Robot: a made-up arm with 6 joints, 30 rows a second.
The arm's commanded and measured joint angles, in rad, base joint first. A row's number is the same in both.
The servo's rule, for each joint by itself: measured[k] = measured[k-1] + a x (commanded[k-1-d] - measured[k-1]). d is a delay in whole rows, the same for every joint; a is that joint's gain. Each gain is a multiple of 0.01, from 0.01 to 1. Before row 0 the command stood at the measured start. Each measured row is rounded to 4 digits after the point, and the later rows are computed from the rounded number. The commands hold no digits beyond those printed.
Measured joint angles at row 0:
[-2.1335, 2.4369, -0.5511, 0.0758, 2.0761, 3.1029]
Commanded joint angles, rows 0 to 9:
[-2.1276, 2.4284, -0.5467, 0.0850, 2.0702, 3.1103]
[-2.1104, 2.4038, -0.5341, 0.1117, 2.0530, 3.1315]
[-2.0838, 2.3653, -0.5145, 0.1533, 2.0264, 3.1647]
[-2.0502, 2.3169, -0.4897, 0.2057, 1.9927, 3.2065]
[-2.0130, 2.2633, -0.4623, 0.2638, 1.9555, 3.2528]
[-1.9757, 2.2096, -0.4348, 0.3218, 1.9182, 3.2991]
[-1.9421, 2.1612, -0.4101, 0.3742, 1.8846, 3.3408]
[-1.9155, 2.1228, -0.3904, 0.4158, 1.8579, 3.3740]
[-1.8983, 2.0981, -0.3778, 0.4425, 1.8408, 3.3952]
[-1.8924, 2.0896, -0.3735, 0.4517, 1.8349, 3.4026]
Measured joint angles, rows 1 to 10:
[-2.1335, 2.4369, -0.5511, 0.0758, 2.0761, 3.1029]
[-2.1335, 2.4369, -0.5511, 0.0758, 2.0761, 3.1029]
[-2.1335, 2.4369, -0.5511, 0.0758, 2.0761, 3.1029]
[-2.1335, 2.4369, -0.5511, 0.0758, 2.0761, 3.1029]
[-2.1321, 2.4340, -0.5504, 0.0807, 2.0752, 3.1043]
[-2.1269, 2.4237, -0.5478, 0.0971, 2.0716, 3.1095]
[-2.1166, 2.4038, -0.5425, 0.1269, 2.0644, 3.1200]
[-2.1007, 2.3743, -0.5341, 0.1687, 2.0529, 3.1364]
[-2.0797, 2.3366, -0.5226, 0.2191, 2.0373, 3.1585]
[-2.0547, 2.2934, -0.5086, 0.2735, 2.0182, 3.1852]
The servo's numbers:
d 4
a 0.24 0.34 0.16 0.53 0.16 0.19

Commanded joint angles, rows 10 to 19:
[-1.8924, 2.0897, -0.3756, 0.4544, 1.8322, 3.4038]
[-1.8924, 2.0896, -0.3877, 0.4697, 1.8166, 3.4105]
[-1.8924, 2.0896, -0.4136, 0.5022, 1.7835, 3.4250]
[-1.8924, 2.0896, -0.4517, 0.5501, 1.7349, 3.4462]
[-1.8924, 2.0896, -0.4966, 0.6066, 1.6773, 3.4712]
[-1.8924, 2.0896, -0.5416, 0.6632, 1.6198, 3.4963]
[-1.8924, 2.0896, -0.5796, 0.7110, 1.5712, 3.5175]
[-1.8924, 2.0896, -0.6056, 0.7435, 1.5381, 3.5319]
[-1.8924, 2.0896, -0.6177, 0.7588, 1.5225, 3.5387]
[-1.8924, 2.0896, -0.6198, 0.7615, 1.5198, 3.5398]
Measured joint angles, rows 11 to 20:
[-2.0277, 2.2485, -0.4928, 0.3269, 1.9968, 3.2148]
[-2.0008, 2.2058, -0.4764, 0.3740, 1.9746, 3.2450]
[-1.9762, 2.1692, -0.4606, 0.4103, 1.9532, 3.2735]
[-1.9561, 2.1421, -0.4467, 0.4322, 1.9343, 3.2980]
[-1.9408, 2.1243, -0.4353, 0.4440, 1.9180, 3.3181]
[-1.9292, 2.1125, -0.4277, 0.4576, 1.9018, 3.3357]
[-1.9204, 2.1047, -0.4254, 0.4812, 1.8829, 3.3527]
[-1.9137, 2.0996, -0.4296, 0.5177, 1.8592, 3.3705]
[-1.9086, 2.0962, -0.4403, 0.5648, 1.8301, 3.3896]
[-1.9047, 2.0940, -0.4565, 0.6170, 1.7965, 3.4099]

